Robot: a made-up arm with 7 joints.
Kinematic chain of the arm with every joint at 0, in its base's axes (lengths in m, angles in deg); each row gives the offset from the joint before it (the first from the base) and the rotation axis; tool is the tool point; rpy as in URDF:
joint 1: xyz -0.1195 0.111 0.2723 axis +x
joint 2: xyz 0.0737 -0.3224 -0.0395 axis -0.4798 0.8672 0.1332
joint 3: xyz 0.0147 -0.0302 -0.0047 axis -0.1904 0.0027 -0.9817
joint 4: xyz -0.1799 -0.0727 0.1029 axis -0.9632 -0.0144 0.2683
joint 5: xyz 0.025 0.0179 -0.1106 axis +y
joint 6: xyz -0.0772 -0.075 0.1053 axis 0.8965 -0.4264 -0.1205
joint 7: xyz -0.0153 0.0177 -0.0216 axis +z
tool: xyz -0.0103 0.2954 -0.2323 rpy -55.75 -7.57 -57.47
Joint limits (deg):
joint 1: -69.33..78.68
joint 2: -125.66..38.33
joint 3: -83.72..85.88
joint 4: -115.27..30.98
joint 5: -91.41..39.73
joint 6: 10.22..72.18
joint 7: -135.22..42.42
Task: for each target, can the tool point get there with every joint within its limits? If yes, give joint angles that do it. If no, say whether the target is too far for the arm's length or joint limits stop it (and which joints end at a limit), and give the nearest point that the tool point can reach.
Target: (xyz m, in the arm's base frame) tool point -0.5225 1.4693 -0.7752
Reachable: no: too far | nearest point -0.2130 0.5829 -0.3326 | short by 1.038 m
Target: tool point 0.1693 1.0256 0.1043
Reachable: no: joint limits stop it (at a limit: joint 1, joint 2, joint 5, joint 6) | nearest point 0.0567 0.5876 0.0068 | short by 0.463 m
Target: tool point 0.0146 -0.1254 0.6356
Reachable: yes | joints -49.08 -76.04 -26.15 1.54 -7.76 64.30 -115.76
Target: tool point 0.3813 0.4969 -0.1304
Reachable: no: joint limits stop it (at a limit: joint 1, joint 4, joint 5, joint 6) | nearest point 0.3323 0.4479 -0.1245 | short by 0.070 m
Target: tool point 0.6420 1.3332 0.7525
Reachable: no: too far | nearest point 0.1352 0.4812 0.6935 | short by 0.993 m
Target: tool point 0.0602 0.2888 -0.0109
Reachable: yes | joints 52.08 -108.36 -53.50 3.94 -35.45 30.43 15.13
